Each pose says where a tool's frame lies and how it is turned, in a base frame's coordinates. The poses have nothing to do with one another.
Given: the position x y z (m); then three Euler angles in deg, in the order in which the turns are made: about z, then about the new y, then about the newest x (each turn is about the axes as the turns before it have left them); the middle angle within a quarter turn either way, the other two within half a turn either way.
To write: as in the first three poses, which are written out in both.
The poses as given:
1: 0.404 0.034 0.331 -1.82 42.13 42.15
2: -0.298 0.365 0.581 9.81 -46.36 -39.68
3: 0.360 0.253 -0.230 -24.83 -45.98 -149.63
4: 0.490 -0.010 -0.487 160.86 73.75 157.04
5: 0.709 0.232 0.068 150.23 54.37 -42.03
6: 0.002 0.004 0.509 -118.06 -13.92 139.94
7: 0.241 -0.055 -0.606 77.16 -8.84 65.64
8: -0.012 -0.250 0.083 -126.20 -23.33 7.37
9: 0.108 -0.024 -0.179 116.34 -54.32 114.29
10: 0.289 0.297 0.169 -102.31 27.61 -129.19
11: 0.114 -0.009 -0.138 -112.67 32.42 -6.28
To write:
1: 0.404 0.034 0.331 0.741 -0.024 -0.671 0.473 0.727 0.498
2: -0.298 0.365 0.581 0.680 0.118 0.724 0.324 0.837 -0.441
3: 0.360 0.253 -0.230 0.631 -0.292 0.719 -0.032 -0.936 -0.351
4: 0.490 -0.010 -0.487 -0.264 0.092 -0.960 -0.052 0.993 0.109
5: 0.709 0.232 0.068 -0.506 0.289 -0.813 0.104 -0.915 -0.390
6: 0.002 0.004 0.509 -0.457 -0.857 0.241 -0.603 0.497 0.625
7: 0.241 -0.055 -0.606 0.220 0.963 0.154 -0.433 -0.045 0.900
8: -0.012 -0.250 0.083 -0.542 -0.741 0.396 0.830 -0.545 0.118
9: 0.108 -0.024 -0.179 -0.259 0.523 0.812 0.697 -0.481 0.532
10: 0.289 0.297 0.169 -0.189 -0.866 -0.463 -0.541 0.486 -0.687
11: 0.114 -0.009 -0.138 -0.325 -0.779 -0.536 0.940 -0.329 -0.092
